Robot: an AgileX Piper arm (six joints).
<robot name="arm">
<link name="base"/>
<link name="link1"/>
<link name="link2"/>
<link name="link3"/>
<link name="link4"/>
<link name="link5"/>
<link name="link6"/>
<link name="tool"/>
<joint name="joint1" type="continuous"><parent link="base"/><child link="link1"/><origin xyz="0 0 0.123" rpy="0 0 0"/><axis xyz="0 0 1"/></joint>
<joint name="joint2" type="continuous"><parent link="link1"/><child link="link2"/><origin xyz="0 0 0" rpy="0 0 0"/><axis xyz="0 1 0"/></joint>
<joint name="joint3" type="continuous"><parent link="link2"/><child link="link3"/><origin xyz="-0.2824 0 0.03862" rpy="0 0 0"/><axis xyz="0 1 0"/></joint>
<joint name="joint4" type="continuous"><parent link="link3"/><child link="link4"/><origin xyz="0.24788 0 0.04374" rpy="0 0 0"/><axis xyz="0.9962 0 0.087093"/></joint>
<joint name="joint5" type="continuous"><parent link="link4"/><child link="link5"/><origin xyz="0 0 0" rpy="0 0 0"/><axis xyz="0 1 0"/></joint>
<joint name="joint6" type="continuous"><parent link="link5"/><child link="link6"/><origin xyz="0.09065 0 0.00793" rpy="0 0 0"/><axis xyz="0.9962 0 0.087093"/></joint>
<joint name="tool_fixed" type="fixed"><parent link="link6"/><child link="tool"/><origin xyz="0 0 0" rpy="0 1.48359 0"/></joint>
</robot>
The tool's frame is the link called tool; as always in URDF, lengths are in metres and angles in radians. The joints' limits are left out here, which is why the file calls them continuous.
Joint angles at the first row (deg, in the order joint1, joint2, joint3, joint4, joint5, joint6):
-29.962 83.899 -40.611 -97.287 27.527 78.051
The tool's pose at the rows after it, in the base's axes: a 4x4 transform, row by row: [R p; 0 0 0 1], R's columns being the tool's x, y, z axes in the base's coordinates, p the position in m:
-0.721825, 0.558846, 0.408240, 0.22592; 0.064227, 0.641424, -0.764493, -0.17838; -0.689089, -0.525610, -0.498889, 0.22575; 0, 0, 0, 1
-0.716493, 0.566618, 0.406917, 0.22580; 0.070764, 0.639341, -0.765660, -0.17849; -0.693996, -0.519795, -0.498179, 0.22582; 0, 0, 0, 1
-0.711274, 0.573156, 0.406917, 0.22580; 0.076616, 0.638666, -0.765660, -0.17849; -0.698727, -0.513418, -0.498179, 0.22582; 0, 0, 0, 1
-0.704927, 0.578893, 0.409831, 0.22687; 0.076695, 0.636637, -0.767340, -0.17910; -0.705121, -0.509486, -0.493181, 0.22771; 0, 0, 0, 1
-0.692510, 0.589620, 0.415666, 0.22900; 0.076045, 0.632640, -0.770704, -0.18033; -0.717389, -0.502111, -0.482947, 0.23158; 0, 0, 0, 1
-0.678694, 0.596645, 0.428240, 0.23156; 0.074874, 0.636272, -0.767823, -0.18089; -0.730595, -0.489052, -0.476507, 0.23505; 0, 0, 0, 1
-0.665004, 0.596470, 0.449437, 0.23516; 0.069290, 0.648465, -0.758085, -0.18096; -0.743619, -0.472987, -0.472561, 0.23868; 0, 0, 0, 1
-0.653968, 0.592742, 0.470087, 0.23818; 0.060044, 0.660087, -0.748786, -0.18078; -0.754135, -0.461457, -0.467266, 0.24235; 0, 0, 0, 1
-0.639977, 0.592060, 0.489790, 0.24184; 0.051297, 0.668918, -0.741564, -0.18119; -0.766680, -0.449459, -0.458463, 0.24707; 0, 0, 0, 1
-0.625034, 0.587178, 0.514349, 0.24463; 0.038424, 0.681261, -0.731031, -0.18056; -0.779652, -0.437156, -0.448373, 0.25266; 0, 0, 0, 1
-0.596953, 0.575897, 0.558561, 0.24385; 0.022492, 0.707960, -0.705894, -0.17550; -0.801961, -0.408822, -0.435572, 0.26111; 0, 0, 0, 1
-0.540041, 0.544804, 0.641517, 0.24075; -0.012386, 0.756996, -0.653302, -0.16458; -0.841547, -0.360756, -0.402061, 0.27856; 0, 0, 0, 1
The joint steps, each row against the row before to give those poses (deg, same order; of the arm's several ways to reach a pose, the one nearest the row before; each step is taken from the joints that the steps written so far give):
0.000 -0.360 0.001 -0.002 0.001 0.095
0.000 0.000 -0.001 0.002 0.108 0.556
0.000 0.000 0.000 0.000 0.000 0.525
0.001 0.001 -0.389 0.001 0.001 0.221
0.000 0.000 -0.791 -0.002 0.000 0.386
-0.002 -0.024 -0.744 -0.002 -0.572 0.453
0.002 -0.001 -0.863 0.003 -1.226 0.237
-0.002 -0.099 -0.734 -0.151 -1.166 0.095
0.002 0.000 -1.018 -0.098 -1.012 0.146
-0.002 -0.359 -0.833 -0.123 -1.338 -0.013
0.001 -1.835 -0.015 -0.004 -2.714 0.191
-0.001 -3.806 -0.001 0.145 -5.267 -0.003

